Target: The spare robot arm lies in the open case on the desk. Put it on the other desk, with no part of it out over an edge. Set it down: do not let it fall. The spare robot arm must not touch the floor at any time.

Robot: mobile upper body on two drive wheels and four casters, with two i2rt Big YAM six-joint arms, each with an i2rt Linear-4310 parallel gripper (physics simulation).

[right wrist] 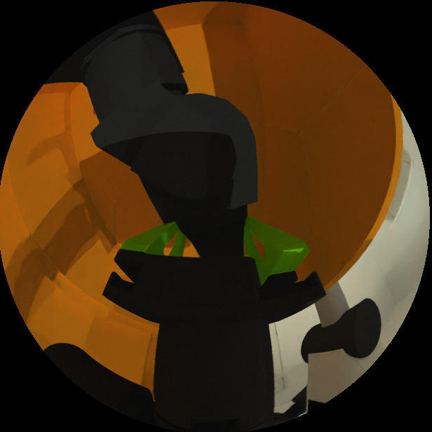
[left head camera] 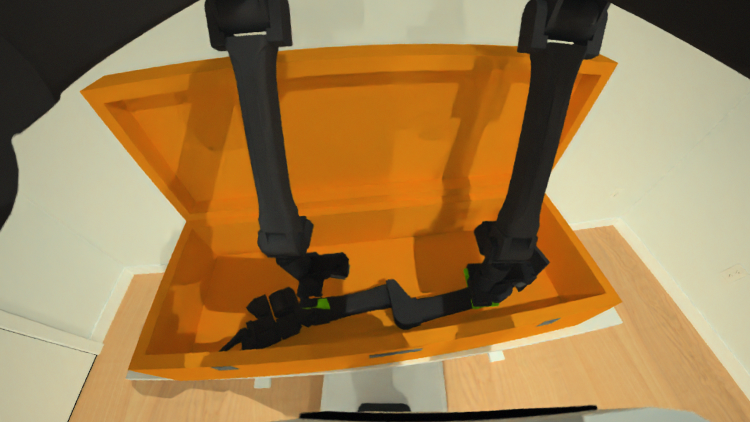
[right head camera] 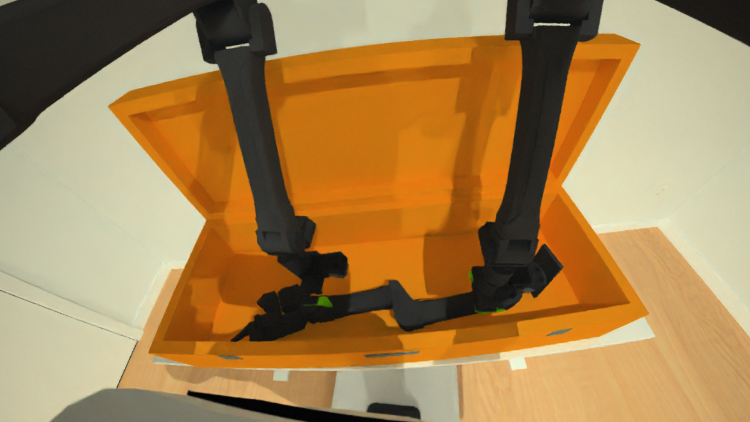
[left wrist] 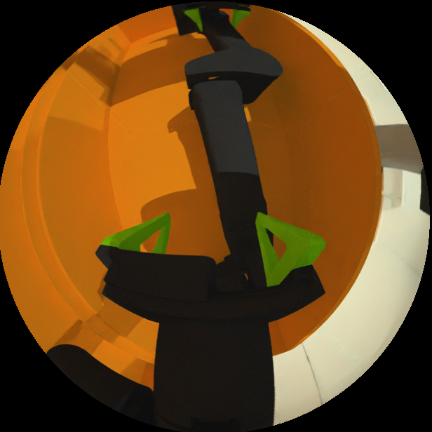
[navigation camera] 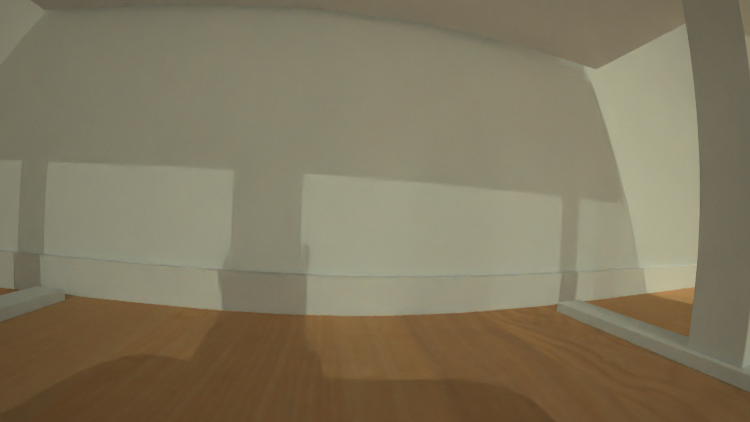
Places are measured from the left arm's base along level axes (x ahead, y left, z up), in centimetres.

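Pixels of known places: left gripper, fingertip midpoint: (left head camera: 330,291) (right head camera: 334,289); right gripper, fingertip midpoint: (left head camera: 472,297) (right head camera: 479,302).
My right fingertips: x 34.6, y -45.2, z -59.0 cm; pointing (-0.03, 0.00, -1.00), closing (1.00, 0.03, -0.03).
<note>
Ahead of a thing's pixels: the offset from my right fingertips to its top centre. "spot": to the spot under its first point.
The black spare robot arm (left head camera: 364,300) (right head camera: 367,300) (left wrist: 232,140) (right wrist: 175,115) lies lengthwise inside the open orange case {spot: dx -17.0, dy +39.0, dz +9.0 cm} (left head camera: 314,358) (right head camera: 314,354) (left wrist: 345,165), near its front wall. My left gripper (left head camera: 316,304) (right head camera: 318,301) (left wrist: 212,217) is open at the spare arm's left part. In the left wrist view a dark link reaches in between the green fingers, close to the right-hand one. My right gripper (left head camera: 476,291) (right head camera: 480,294) (right wrist: 213,218) is shut on the spare arm near its right end. Whether the spare arm rests on the case bottom is hidden. The other desk does not show.
The case's raised lid {spot: dx +31.4, dy +29.3, dz +31.0 cm} (left head camera: 367,131) (right head camera: 367,136) stands behind both arms, near the wall. The white desk edge {spot: dx -6.6, dy -45.9, dz -10.0 cm} (left head camera: 603,324) (right head camera: 629,331) shows under the case. In the navigation camera a grey desk leg {spot: dx +30.0, dy -32.6, dz -56.0 cm} (navigation camera: 721,209) stands at the right, with a foot bar (navigation camera: 629,328) along the wooden floor.
</note>
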